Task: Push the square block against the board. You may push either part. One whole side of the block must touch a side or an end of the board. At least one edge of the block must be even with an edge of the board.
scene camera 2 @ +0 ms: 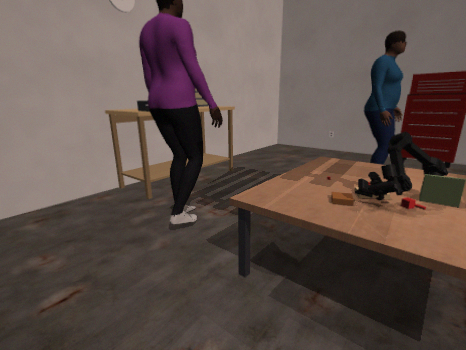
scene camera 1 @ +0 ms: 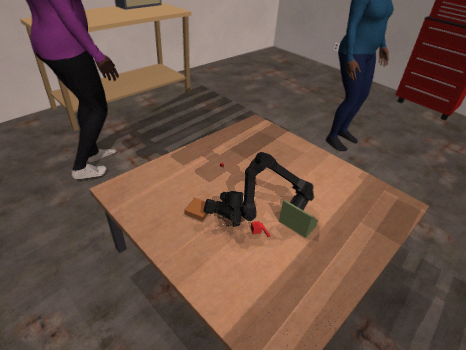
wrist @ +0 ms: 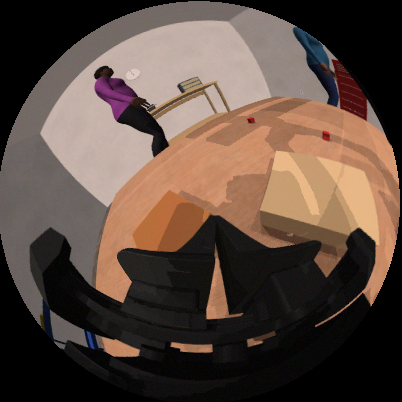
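Pixels of known places: gripper, between the fingertips: (scene camera 2: 355,192) (scene camera 1: 214,204) (wrist: 213,219); arm's base, origin of its link: (scene camera 2: 433,184) (scene camera 1: 296,207).
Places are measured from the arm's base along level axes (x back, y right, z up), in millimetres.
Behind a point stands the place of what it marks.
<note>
The square block (scene camera 1: 195,208) @(x -390, y -288, z -52 mm) (scene camera 2: 342,199) @(x -377, y -317, z -54 mm) (wrist: 162,222) @(x -391, y -264, z -52 mm) is orange and lies flat on the table. The board (wrist: 315,187) @(x -283, y -116, z -52 mm) is pale wood and lies flat to the right of the block in the wrist view, with a stretch of table between them. In scene camera 1 the arm hides most of the board. My gripper (scene camera 1: 207,206) @(x -334, y -212, z -41 mm) (scene camera 2: 358,191) @(x -334, y -212, z -41 mm) (wrist: 213,219) @(x -334, y -212, z -41 mm) is shut and empty. Its tips are low, at the block's side that faces the board, and cover part of that side in the wrist view. Whether they touch the block I cannot tell.
A green panel (scene camera 1: 296,218) @(x 36, y -65, z 3 mm) (scene camera 2: 442,190) @(x 31, y -65, z -7 mm) stands near the arm's base. A red piece with a handle (scene camera 1: 257,228) @(x -85, y -196, z -45 mm) (scene camera 2: 408,203) @(x -99, y -208, z -54 mm) lies beside the arm. Small red cubes (scene camera 1: 222,165) (wrist: 326,135) lie beyond the board. Two people stand beyond the table (scene camera 1: 165,240).
</note>
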